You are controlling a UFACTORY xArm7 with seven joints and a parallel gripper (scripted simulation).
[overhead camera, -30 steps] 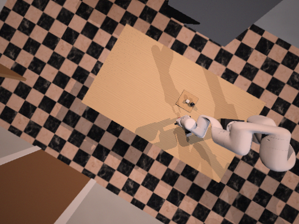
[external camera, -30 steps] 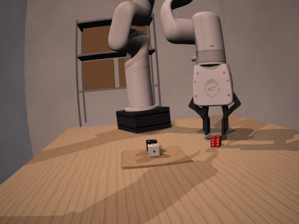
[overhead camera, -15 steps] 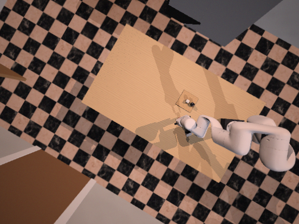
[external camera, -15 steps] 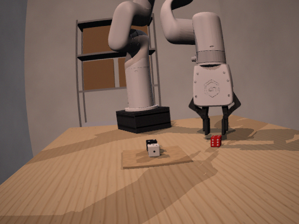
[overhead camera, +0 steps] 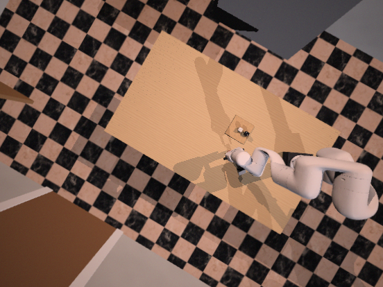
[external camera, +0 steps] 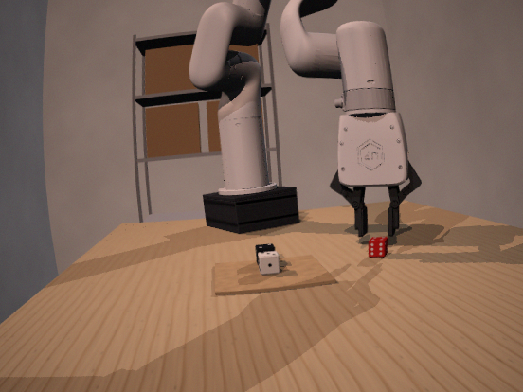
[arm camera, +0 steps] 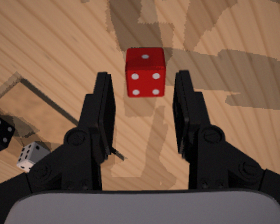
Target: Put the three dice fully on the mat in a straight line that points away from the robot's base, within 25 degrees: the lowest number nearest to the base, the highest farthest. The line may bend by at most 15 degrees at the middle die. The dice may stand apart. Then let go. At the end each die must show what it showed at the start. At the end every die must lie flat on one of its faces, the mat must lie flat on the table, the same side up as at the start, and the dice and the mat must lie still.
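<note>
Right now my hand is 4 cm above the red die. The rest, counted from my hand: white die (1 cm ahead, 16 cm to the right, 3 cm below); then thin mat (1 cm ahead, 16 cm to the right, 5 cm below); then black die (4 cm behind, 16 cm to the right, 3 cm below).
</note>
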